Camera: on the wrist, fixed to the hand. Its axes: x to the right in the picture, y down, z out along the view.
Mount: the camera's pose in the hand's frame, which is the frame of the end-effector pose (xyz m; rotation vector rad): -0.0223 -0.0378 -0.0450 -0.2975 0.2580 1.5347
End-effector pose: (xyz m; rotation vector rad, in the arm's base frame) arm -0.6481 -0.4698 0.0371 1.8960 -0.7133 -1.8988
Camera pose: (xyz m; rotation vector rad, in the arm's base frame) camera -0.5990 -0.4306 0.0345 0.7790 -1.1749 -0.6724
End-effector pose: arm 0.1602 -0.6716 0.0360 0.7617 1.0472 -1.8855
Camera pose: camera 0.1426 -0.6122 0.0469 1.1405 0.4974 -0.3225
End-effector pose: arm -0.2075 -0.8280 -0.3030 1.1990 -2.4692 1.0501
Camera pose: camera -0.1700 -0.7998 -0.2611 1.0716 2.7952 -0.7887
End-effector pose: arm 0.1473 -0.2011 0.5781 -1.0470 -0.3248 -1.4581
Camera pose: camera 0.0916 -0.2117 0.5511 -0.9032 0.7865 -0.1985
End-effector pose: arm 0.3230 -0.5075 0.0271 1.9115 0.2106 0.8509
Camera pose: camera 0.2857 -0.4672 -0.0035 1.4161 -1.3196 1.9327
